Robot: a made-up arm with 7 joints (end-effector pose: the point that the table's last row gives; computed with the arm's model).
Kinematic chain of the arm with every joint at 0, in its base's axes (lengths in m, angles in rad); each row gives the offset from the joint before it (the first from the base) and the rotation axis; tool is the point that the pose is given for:
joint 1: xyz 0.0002 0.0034 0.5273 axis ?
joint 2: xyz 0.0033 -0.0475 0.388 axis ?
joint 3: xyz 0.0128 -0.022 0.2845 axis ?
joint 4: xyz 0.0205 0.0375 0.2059 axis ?
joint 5: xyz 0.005 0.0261 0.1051 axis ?
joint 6: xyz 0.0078 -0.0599 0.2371 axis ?
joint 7: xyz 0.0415 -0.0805 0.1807 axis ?
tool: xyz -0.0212 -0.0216 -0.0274
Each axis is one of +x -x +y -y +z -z.
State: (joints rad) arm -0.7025 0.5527 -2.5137 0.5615 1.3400 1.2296 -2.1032
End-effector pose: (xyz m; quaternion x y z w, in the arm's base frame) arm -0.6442 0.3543 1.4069 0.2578 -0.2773 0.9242 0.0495
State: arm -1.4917 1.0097 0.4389 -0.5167 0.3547 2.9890 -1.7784
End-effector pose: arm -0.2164 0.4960 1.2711 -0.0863 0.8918 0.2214 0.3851
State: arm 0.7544 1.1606 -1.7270 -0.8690 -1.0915 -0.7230 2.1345
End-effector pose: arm -0.7231 -0.2772 1.1844 -0.6146 0.5720 0.1390 0.5252
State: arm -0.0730 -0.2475 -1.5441 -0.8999 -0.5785 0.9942 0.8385
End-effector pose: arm 0.1949 0.3406 1.5350 -0.4832 -0.6692 -0.2835 0.4882
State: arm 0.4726 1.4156 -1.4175 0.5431 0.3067 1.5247 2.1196
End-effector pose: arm -0.6854 -0.5588 0.9930 -0.4976 0.7460 -0.4228 0.1306
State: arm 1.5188 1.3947 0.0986 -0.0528 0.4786 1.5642 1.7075
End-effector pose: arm 0.1388 -0.8476 1.0081 -0.3283 0.2601 -0.6762 0.6060
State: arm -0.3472 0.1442 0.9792 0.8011 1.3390 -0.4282 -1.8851
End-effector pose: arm 0.2365 0.3906 1.6570 -0.4186 -0.3500 0.8167 0.1878
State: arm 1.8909 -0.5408 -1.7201 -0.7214 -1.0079 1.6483 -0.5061
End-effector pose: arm -0.4219 0.3525 1.3421 -0.2545 -0.8521 -0.4169 0.1878
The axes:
joint 1: +z
joint 2: -y
joint 3: +z
joint 4: +y
joint 5: +z
joint 6: -y
joint 7: +x

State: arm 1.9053 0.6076 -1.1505 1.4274 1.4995 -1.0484 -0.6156
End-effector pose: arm 0.3331 0.2485 1.4373 0.0474 -0.1657 -0.9825 0.0703
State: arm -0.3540 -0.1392 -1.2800 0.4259 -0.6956 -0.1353 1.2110
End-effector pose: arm 0.0418 -0.2982 1.8556 0.2890 -0.2946 -0.8813 0.2302
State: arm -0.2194 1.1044 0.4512 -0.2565 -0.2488 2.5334 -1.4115
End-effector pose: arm -0.6484 -0.0692 1.0977 -0.2255 0.7653 0.5392 0.2697
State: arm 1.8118 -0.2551 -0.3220 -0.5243 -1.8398 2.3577 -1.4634
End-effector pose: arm -0.2393 0.0195 1.5348 -0.3039 -0.5484 -0.7539 0.1965
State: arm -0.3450 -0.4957 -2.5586 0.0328 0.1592 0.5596 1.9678
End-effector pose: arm 0.4299 -0.1748 1.7910 -0.0680 -0.6800 -0.5365 0.4951
